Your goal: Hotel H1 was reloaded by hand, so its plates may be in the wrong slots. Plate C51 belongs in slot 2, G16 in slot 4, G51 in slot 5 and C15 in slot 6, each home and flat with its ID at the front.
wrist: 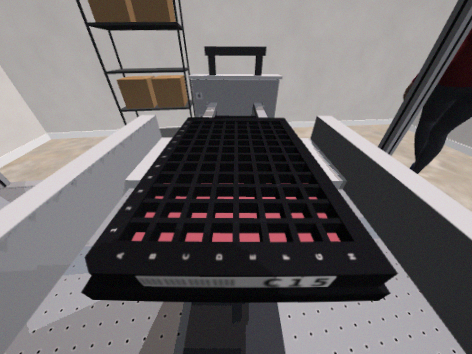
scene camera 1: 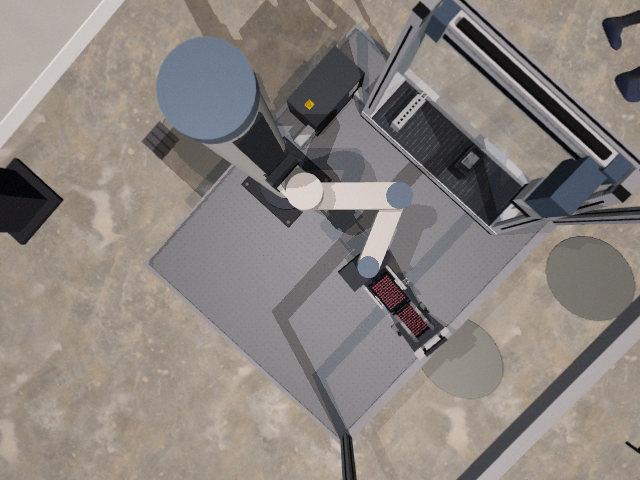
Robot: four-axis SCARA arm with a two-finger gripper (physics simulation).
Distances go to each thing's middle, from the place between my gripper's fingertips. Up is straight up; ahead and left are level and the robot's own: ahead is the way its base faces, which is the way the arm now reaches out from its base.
Labels:
I see my gripper 210 mm short of the hotel H1 (wrist: 234,97), 20 mm to the left of it and 140 mm above it. From my hand the other things lie so: dark box (scene camera 1: 328,85) 750 mm behind, 460 mm to the left, 240 mm below.

